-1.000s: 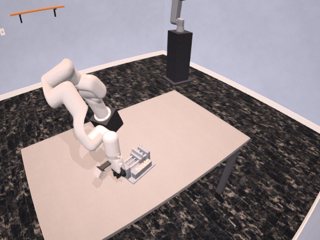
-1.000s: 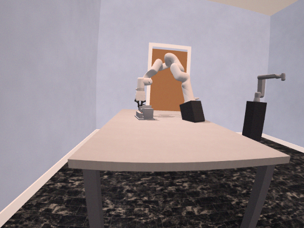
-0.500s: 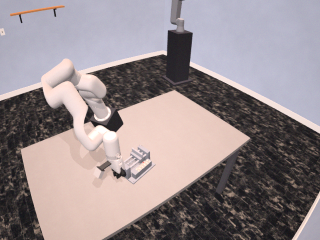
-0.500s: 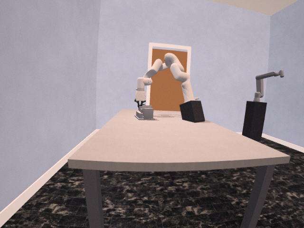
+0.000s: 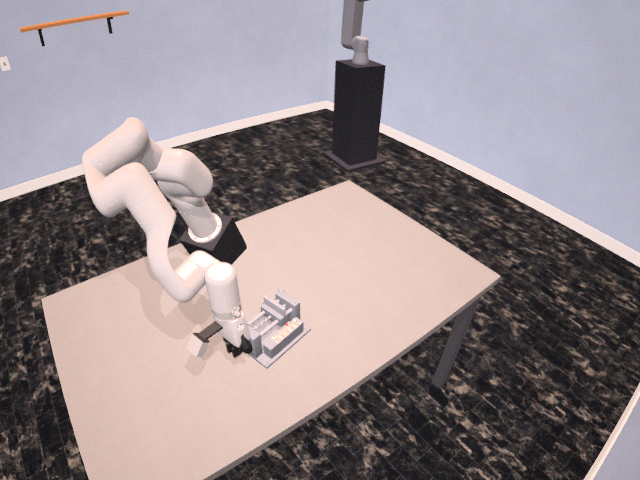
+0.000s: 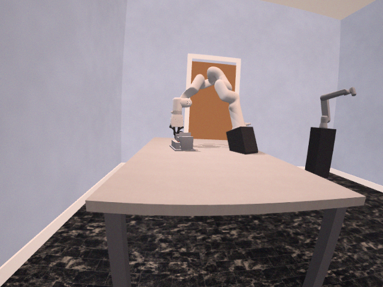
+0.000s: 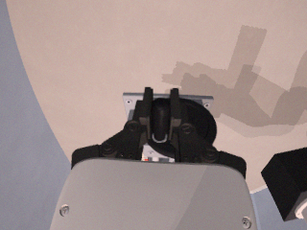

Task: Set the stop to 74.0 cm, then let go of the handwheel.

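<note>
Now: hand 10 mm to the right of the handwheel knob. Round my hand: sliding stop block 70 mm behind, 170 mm to the left, 10 mm below; black handwheel 10 mm behind, 20 mm to the left, 10 mm below.
</note>
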